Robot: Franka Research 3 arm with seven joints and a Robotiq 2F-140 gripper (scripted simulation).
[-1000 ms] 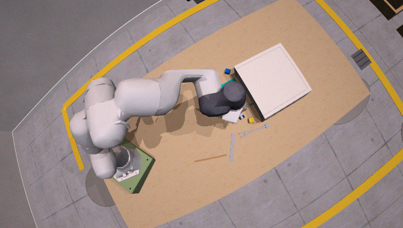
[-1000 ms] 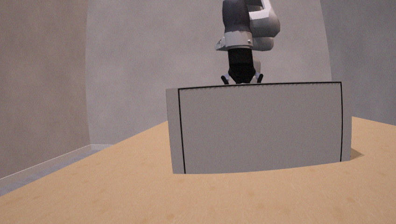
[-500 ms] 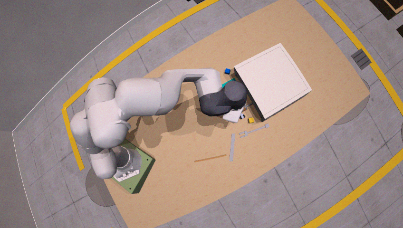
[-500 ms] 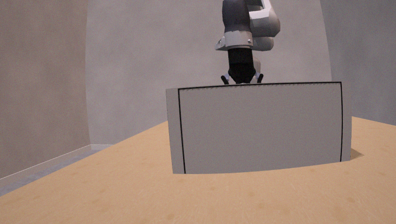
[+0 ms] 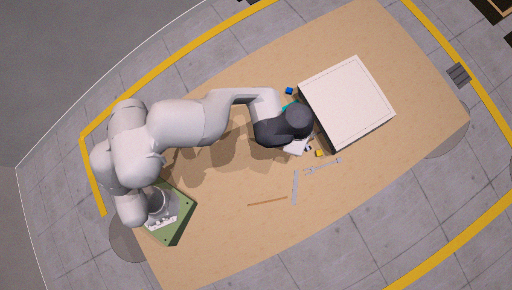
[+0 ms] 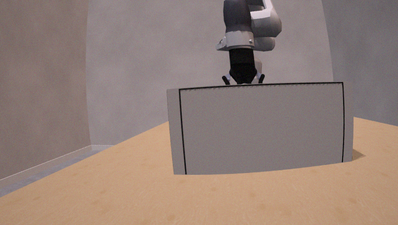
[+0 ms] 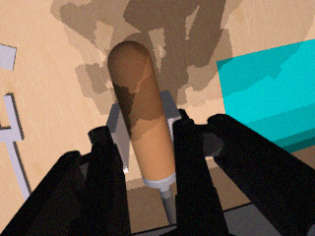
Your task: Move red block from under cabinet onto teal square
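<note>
Now: the teal square 5 cm ahead of my hand, 12 cm to the left of it and 4 cm below it. From my hand the other things lie so: yellow block 3 cm ahead, 9 cm to the right, 2 cm below; grey forked tool 1 cm ahead, 14 cm to the right, 3 cm below; hook tool 13 cm ahead, 1 cm to the left, 2 cm below.
</note>
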